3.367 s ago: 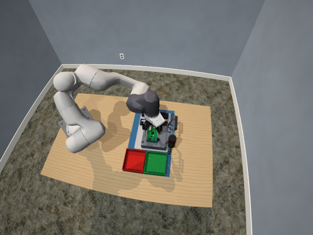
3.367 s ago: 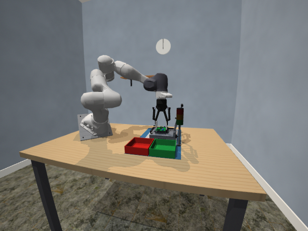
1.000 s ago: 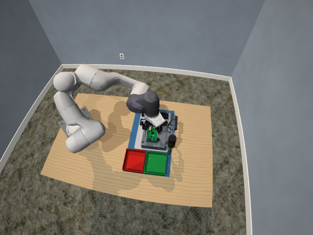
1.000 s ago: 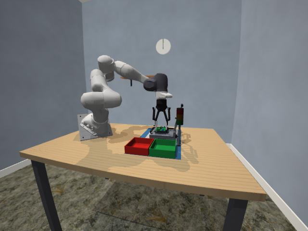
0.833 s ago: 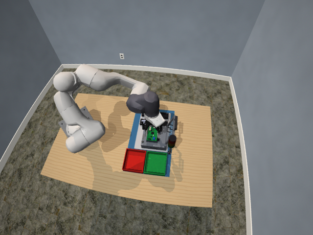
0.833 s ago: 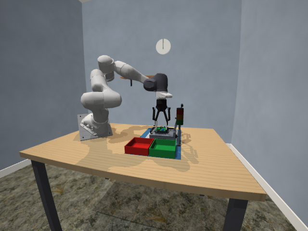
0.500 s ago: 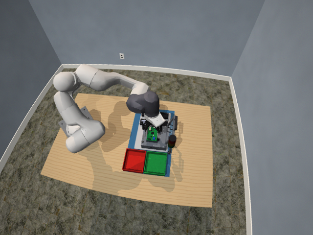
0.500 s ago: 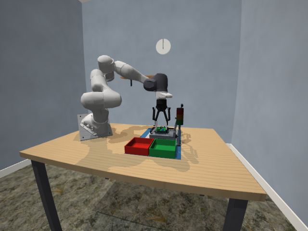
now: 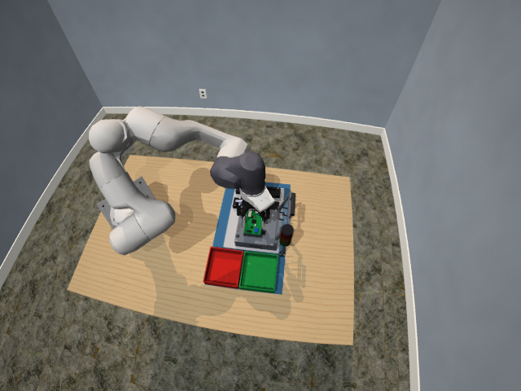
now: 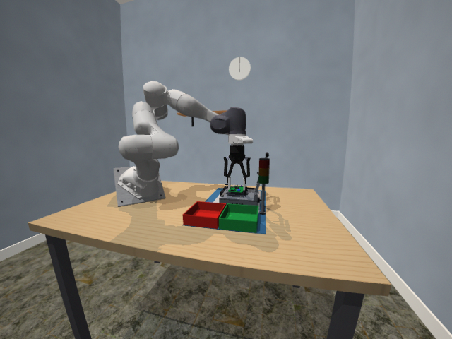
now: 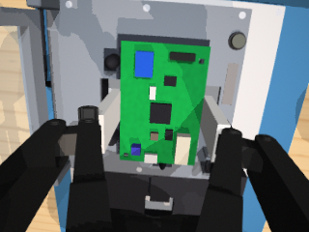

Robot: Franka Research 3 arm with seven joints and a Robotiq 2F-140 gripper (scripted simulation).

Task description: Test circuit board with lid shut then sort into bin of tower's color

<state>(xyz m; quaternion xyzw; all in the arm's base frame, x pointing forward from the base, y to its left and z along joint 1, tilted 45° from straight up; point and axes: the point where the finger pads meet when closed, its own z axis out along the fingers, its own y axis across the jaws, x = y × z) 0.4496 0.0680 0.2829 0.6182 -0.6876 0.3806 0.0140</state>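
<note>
Right now my hand is 20 mm above the green circuit board. The rest, counted from my hand: tester plate (40 mm below, 10 mm ahead); clear lid (120 mm ahead, 80 mm above, 30 mm to the right); green bin (210 mm to the right, 90 mm below, 10 mm behind).
</note>
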